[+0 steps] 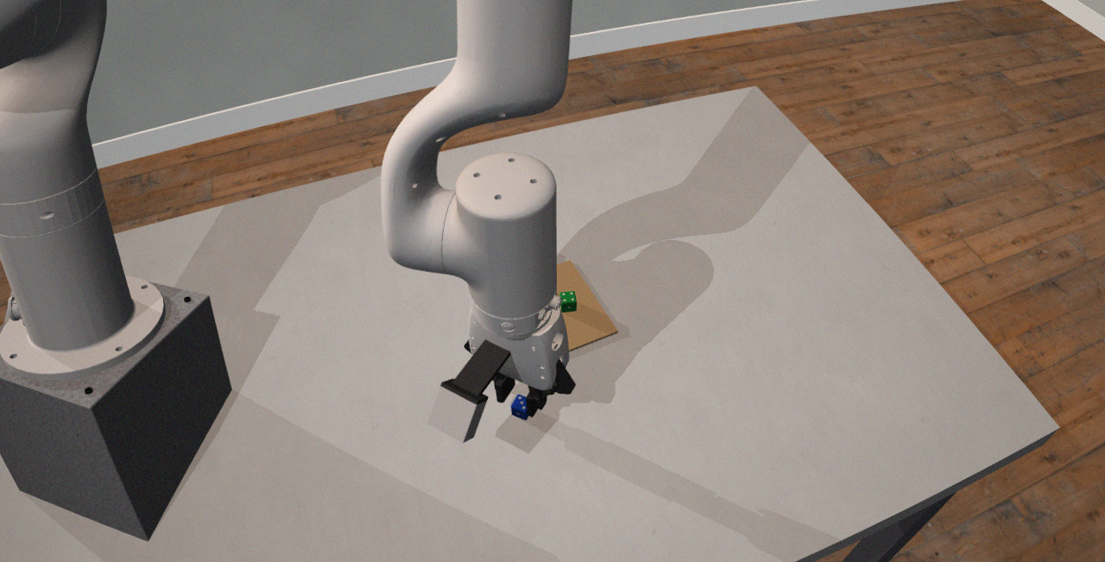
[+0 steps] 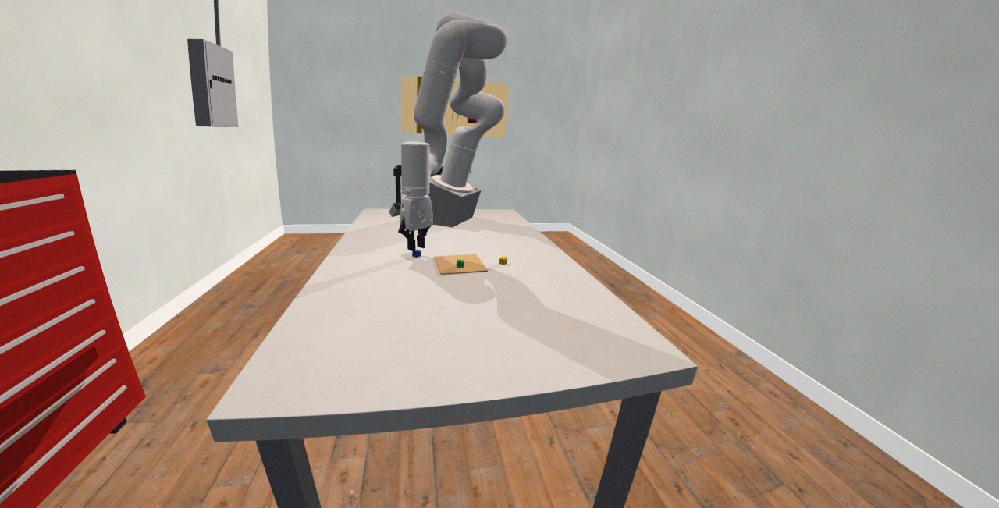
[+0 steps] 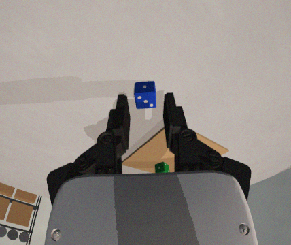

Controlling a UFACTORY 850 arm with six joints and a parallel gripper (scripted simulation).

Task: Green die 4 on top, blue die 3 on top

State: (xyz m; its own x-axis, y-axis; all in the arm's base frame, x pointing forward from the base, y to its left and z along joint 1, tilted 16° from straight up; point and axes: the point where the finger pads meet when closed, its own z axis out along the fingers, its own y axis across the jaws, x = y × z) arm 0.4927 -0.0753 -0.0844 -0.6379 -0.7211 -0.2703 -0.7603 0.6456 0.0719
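Right now the blue die is 40 mm below my hand. From my hand the other things lie so: tan mat 60 mm ahead, 140 mm to the left, 40 mm below; then yellow die 50 mm ahead, 280 mm to the left, 40 mm below; then green die 90 mm ahead, 140 mm to the left, 30 mm below.
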